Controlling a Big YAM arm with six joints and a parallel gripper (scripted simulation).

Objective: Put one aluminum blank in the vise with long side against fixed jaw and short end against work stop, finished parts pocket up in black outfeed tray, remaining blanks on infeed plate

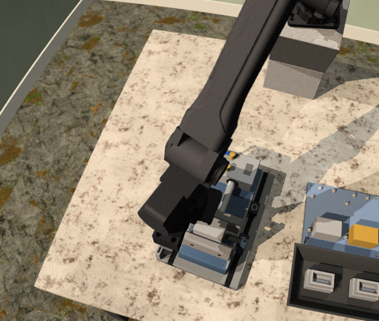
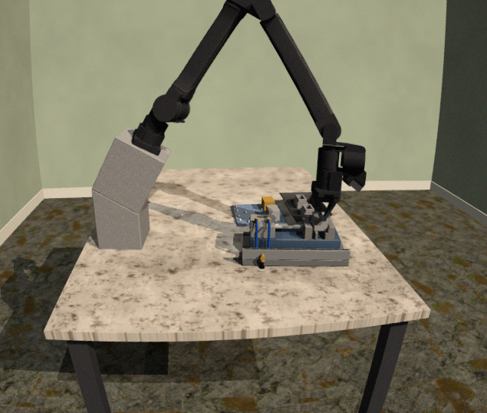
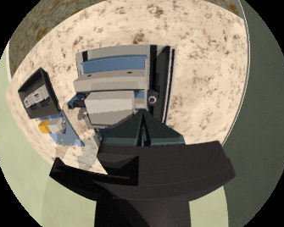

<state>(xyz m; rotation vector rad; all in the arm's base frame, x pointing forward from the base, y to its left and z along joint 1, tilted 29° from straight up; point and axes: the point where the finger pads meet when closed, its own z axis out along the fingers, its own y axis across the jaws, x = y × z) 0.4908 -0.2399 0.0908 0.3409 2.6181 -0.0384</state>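
Right now the fixed jaw is 5 cm below my hand, 4 cm to the left of it and 4 cm ahead of it. Also, from my hand: hosed end block 15 cm behind, 9 cm to the left, 5 cm below; then infeed plate 36 cm to the left, 12 cm below, 7 cm behind; then dark rail 9 cm below, 8 cm behind, 2 cm to the right.
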